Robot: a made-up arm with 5 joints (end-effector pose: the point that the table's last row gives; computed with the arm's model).
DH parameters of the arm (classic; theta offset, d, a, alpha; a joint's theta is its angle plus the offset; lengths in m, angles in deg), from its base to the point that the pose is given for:
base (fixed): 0 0 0 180
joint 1: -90 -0.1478 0.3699 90
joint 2: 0 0.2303 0.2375 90
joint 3: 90 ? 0.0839 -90
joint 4: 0 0.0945 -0.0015 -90
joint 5: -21.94 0 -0.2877 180
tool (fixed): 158.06 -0.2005 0 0
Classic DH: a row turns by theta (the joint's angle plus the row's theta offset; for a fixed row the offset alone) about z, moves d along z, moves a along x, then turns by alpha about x.
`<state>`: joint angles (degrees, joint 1 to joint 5).
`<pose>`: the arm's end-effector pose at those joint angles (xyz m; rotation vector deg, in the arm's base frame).
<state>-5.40 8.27 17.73 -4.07 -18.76</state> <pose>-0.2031 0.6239 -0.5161 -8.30 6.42 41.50</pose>
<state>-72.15 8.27 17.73 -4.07 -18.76</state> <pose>-0.6534 0.0597 -0.5161 -11.93 0.90 108.03</pose>
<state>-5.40 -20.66 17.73 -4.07 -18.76</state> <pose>-0.2301 0.9100 -0.3025 20.19 -1.55 42.16</pose>
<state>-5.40 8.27 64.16 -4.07 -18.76</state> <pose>-0.3227 0.6363 -0.5195 -9.06 9.79 87.84</pose>
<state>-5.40 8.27 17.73 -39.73 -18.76</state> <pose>-0.3530 0.5486 -0.5870 -9.35 42.65 37.15</pose>
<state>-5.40 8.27 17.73 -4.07 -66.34</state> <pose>-0.4347 0.6355 -0.5059 -5.43 10.00 88.93</pose>
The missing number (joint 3, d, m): -0.4025
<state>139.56 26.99 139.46 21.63 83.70</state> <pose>0.4873 -0.4272 -0.5943 19.35 11.59 -86.67</pose>
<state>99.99 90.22 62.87 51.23 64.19</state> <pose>-0.0130 -0.1198 -0.1410 -44.29 24.13 -78.90</pose>
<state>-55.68 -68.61 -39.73 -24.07 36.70</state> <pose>-1.0103 0.3646 -0.0598 18.54 82.81 -5.42</pose>
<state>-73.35 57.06 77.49 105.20 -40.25</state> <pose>-0.4639 -0.2479 -0.2603 -49.70 46.87 -145.26</pose>
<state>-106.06 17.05 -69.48 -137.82 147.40</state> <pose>-0.3519 -0.6964 -0.0510 -136.98 -7.70 -67.13</pose>
